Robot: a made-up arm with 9 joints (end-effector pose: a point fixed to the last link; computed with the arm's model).
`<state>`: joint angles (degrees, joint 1 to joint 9).
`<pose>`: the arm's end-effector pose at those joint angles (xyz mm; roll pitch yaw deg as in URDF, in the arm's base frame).
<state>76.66 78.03 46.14 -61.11 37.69 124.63 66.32 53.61 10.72</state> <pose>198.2 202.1 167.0 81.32 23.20 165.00</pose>
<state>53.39 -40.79 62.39 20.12 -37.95 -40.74 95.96 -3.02 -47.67</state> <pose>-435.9 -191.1 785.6 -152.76 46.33 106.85</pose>
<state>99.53 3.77 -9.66 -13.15 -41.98 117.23 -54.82 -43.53 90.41</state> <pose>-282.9 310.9 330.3 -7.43 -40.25 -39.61</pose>
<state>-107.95 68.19 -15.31 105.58 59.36 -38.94 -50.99 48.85 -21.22</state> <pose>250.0 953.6 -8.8 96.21 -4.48 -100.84</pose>
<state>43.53 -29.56 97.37 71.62 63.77 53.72 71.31 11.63 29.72</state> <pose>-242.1 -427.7 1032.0 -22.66 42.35 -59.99</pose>
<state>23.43 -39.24 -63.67 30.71 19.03 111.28 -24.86 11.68 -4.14</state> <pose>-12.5 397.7 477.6 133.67 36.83 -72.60</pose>
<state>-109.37 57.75 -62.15 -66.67 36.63 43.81 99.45 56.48 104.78</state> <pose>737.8 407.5 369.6 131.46 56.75 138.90</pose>
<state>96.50 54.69 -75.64 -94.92 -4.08 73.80 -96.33 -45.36 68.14</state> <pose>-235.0 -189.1 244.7 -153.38 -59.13 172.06</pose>
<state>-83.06 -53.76 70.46 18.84 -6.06 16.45 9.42 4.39 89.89</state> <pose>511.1 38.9 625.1 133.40 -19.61 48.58</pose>
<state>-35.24 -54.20 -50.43 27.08 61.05 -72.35 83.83 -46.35 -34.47</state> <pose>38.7 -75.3 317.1 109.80 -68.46 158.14</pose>
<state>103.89 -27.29 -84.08 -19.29 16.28 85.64 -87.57 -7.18 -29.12</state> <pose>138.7 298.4 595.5 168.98 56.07 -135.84</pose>
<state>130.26 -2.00 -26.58 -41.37 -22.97 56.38 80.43 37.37 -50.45</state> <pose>-292.4 409.9 695.5 -71.82 -31.62 -2.26</pose>
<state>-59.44 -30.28 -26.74 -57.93 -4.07 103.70 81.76 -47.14 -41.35</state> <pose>669.6 301.8 684.8 -146.02 -12.72 -66.80</pose>
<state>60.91 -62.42 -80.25 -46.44 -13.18 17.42 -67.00 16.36 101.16</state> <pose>-55.3 -133.0 450.2 99.50 -49.84 145.21</pose>
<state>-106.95 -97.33 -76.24 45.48 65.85 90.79 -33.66 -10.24 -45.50</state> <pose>40.6 44.7 852.5 78.97 72.49 38.42</pose>
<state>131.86 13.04 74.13 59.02 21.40 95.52 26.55 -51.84 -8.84</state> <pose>-307.1 855.8 366.6 -41.00 -45.24 -104.59</pose>
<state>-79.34 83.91 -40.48 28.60 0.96 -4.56 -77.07 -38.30 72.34</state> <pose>432.0 540.8 225.2 -58.40 54.83 52.88</pose>
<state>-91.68 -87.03 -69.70 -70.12 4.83 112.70 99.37 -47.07 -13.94</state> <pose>660.0 543.8 364.5 144.63 -39.09 -50.24</pose>
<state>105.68 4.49 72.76 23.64 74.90 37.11 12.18 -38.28 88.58</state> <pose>-448.6 446.9 466.9 87.00 -4.41 -39.89</pose>
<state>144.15 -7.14 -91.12 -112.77 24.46 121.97 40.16 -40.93 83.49</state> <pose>-364.6 436.0 178.1 163.71 -32.23 -45.56</pose>
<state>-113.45 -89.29 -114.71 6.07 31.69 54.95 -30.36 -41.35 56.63</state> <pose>-46.4 421.8 801.6 100.91 23.03 -20.57</pose>
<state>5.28 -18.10 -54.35 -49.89 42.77 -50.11 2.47 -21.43 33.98</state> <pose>108.9 -476.3 650.2 -44.02 13.28 72.15</pose>
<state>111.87 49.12 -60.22 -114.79 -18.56 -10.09 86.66 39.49 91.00</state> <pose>-362.4 2.0 744.9 -30.81 49.36 58.23</pose>
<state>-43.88 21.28 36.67 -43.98 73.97 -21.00 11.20 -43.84 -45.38</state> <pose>440.8 -344.5 681.5 -144.55 49.96 175.59</pose>
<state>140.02 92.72 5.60 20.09 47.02 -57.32 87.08 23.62 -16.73</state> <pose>-717.8 334.5 160.5 99.67 79.46 -37.83</pose>
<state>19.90 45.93 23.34 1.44 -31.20 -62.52 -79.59 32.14 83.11</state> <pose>-104.5 -323.4 247.3 24.32 30.95 -1.00</pose>
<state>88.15 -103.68 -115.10 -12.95 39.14 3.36 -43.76 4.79 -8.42</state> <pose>-160.4 -263.1 964.5 20.54 59.31 -22.24</pose>
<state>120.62 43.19 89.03 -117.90 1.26 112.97 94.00 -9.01 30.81</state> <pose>-169.1 -268.2 604.0 1.75 -6.86 35.34</pose>
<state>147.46 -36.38 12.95 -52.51 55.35 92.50 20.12 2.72 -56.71</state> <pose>-332.6 316.6 924.7 -101.85 2.58 68.30</pose>
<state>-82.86 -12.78 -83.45 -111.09 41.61 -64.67 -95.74 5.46 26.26</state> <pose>364.3 480.8 329.7 0.07 -14.29 -69.84</pose>
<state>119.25 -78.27 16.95 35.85 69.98 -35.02 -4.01 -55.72 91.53</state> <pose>-164.2 397.6 781.9 177.71 40.88 -135.41</pose>
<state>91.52 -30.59 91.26 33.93 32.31 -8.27 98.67 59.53 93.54</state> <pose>-258.3 285.5 944.3 34.57 27.03 -157.48</pose>
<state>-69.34 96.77 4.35 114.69 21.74 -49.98 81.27 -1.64 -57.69</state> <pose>926.3 414.1 577.7 -48.37 -32.59 97.82</pose>
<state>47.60 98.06 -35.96 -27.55 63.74 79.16 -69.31 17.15 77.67</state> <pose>213.8 -184.2 107.0 -39.70 -32.61 -128.00</pose>
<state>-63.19 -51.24 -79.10 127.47 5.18 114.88 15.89 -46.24 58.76</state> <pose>106.6 390.1 87.7 103.24 -50.38 -52.65</pose>
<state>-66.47 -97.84 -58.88 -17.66 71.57 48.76 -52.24 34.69 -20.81</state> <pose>566.6 226.8 1033.0 -58.01 40.28 123.55</pose>
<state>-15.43 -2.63 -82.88 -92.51 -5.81 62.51 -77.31 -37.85 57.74</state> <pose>308.8 -133.8 296.6 132.54 6.68 -14.77</pose>
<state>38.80 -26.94 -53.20 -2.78 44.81 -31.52 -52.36 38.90 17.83</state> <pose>-208.5 -165.0 674.2 -14.44 28.03 10.24</pose>
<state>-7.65 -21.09 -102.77 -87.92 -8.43 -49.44 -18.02 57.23 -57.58</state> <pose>413.4 -477.8 382.8 19.43 14.97 32.32</pose>
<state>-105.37 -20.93 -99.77 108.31 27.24 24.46 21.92 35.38 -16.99</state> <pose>-330.0 176.3 419.8 -125.68 -34.05 72.39</pose>
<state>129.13 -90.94 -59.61 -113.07 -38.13 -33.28 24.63 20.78 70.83</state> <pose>-316.9 -19.2 185.7 46.58 -59.63 51.33</pose>
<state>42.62 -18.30 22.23 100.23 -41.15 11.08 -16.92 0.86 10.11</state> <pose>60.9 -4.7 124.8 -116.93 -34.51 -90.50</pose>
